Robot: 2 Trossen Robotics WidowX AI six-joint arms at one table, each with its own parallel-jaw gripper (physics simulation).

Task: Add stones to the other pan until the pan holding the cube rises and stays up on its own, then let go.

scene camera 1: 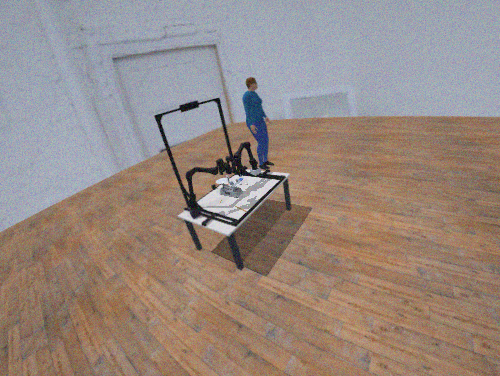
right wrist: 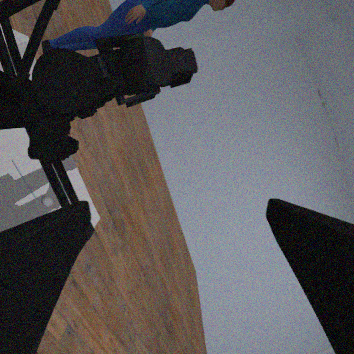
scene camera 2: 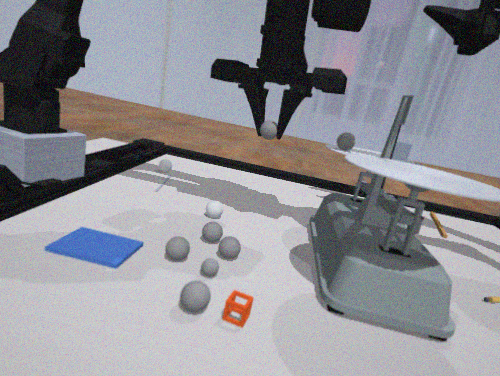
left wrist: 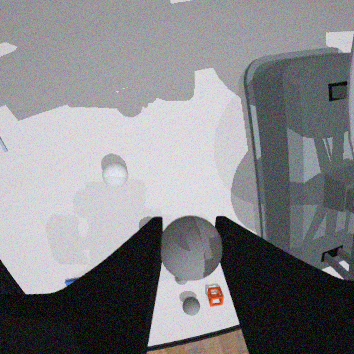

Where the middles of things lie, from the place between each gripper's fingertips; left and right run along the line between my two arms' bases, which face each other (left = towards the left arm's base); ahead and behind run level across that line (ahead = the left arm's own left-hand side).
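Labels:
With the grey balance scale (scene camera 2: 369,264) as my reference, my left hand is 4 cm past it, 17 cm to the left of it and 3 cm above it. The blue flat pad (scene camera 2: 85,244) sits 19 cm behind my left hand, 14 cm to the left of it and 14 cm below it.
My right gripper, I see, is 170 mm past the grey balance scale and 300 mm above it. Counted from my right hand, the blue flat pad is 320 mm behind, 310 mm to the left and 410 mm below.

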